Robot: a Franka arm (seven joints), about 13 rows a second.
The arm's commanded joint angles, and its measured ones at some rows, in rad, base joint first. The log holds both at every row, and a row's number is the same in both.
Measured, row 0:
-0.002, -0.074, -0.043, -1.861, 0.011, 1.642, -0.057
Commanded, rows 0 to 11:
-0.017, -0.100, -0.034, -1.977, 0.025, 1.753, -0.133
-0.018, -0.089, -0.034, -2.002, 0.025, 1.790, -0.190
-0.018, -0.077, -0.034, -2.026, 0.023, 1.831, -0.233
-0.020, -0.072, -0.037, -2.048, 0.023, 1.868, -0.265
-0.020, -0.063, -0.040, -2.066, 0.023, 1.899, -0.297
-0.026, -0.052, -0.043, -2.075, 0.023, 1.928, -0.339
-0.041, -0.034, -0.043, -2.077, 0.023, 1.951, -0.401
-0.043, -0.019, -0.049, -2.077, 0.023, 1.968, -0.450
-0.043, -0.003, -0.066, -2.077, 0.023, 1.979, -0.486
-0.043, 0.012, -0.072, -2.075, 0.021, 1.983, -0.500
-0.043, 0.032, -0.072, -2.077, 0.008, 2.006, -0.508
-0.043, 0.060, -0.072, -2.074, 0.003, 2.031, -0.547
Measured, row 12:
-0.036, 0.021, -0.076, -2.078, 0.008, 1.990, -0.490
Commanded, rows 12 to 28:
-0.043, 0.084, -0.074, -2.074, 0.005, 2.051, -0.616
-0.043, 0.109, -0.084, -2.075, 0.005, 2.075, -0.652
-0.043, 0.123, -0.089, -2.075, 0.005, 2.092, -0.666
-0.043, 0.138, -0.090, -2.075, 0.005, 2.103, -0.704
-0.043, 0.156, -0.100, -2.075, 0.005, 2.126, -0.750
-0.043, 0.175, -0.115, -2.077, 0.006, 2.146, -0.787
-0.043, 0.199, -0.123, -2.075, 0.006, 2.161, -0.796
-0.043, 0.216, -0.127, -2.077, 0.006, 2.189, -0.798
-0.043, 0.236, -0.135, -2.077, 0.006, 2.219, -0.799
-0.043, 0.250, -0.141, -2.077, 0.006, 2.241, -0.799
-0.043, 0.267, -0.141, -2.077, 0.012, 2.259, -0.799
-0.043, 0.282, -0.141, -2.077, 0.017, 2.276, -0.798
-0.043, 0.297, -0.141, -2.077, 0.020, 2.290, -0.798
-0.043, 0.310, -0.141, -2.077, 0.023, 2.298, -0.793
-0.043, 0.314, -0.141, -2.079, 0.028, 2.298, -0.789
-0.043, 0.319, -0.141, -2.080, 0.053, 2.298, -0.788
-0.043, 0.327, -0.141, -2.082, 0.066, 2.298, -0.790
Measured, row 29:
-0.037, 0.318, -0.142, -2.080, 0.031, 2.285, -0.777
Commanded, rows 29 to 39:
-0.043, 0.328, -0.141, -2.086, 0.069, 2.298, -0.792
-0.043, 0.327, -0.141, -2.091, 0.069, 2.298, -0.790
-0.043, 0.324, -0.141, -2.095, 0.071, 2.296, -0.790
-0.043, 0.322, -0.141, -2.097, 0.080, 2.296, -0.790
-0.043, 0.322, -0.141, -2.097, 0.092, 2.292, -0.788
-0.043, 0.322, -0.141, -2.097, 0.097, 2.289, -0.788
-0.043, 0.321, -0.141, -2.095, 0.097, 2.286, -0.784
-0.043, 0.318, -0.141, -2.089, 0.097, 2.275, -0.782
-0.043, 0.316, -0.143, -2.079, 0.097, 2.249, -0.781
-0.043, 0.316, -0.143, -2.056, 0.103, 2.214, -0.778
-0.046, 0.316, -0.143, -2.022, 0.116, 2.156, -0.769
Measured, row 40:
-0.037, 0.330, -0.143, -2.069, 0.089, 2.243, -0.774
